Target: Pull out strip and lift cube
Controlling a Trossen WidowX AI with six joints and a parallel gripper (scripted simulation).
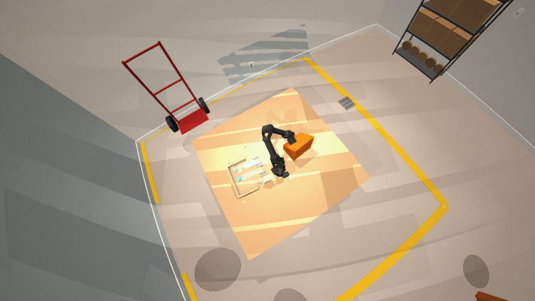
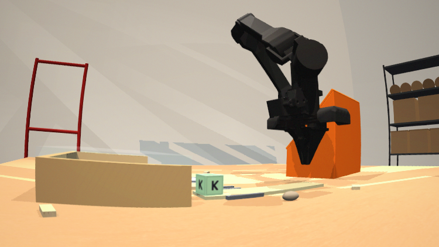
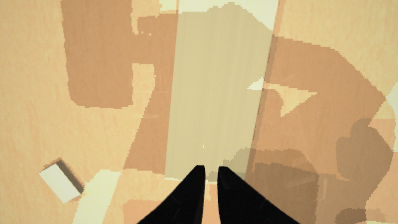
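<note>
My gripper tip is 9 cm short of the long pale strip, 4 cm above it and 1 cm to the left of it. From my gripper tip the other things lie so: grey pebble: 12 cm ahead, 8 cm to the left, 4 cm below.
</note>
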